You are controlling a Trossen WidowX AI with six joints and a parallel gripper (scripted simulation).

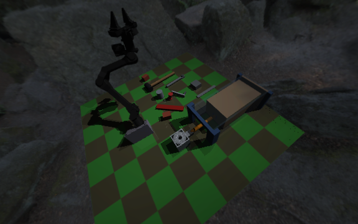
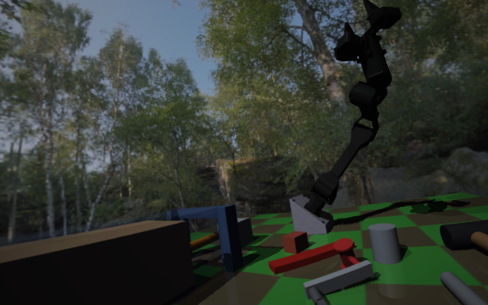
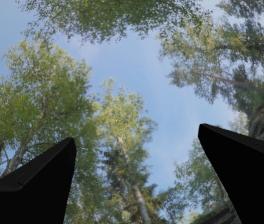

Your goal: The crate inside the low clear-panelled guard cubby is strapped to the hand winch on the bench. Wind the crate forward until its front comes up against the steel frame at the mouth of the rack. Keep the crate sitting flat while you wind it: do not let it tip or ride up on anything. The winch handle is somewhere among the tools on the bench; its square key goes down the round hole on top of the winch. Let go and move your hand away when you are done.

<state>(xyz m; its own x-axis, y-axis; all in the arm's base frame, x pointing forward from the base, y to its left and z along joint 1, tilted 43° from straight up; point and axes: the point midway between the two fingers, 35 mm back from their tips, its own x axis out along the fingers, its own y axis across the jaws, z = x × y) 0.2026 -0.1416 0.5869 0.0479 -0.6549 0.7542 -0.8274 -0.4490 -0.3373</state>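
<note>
Now: gripper tip 600 mm above the winch handle, 180 mm to the left of it and 130 mm short of it. The rest, counted from my gripper tip: red flat bar (610 mm below, 260 mm to the right, 10 mm ahead); grey block (600 mm below, 330 mm ahead, 210 mm to the right); red grip (590 mm below, 170 mm to the right, 90 mm ahead).
</note>
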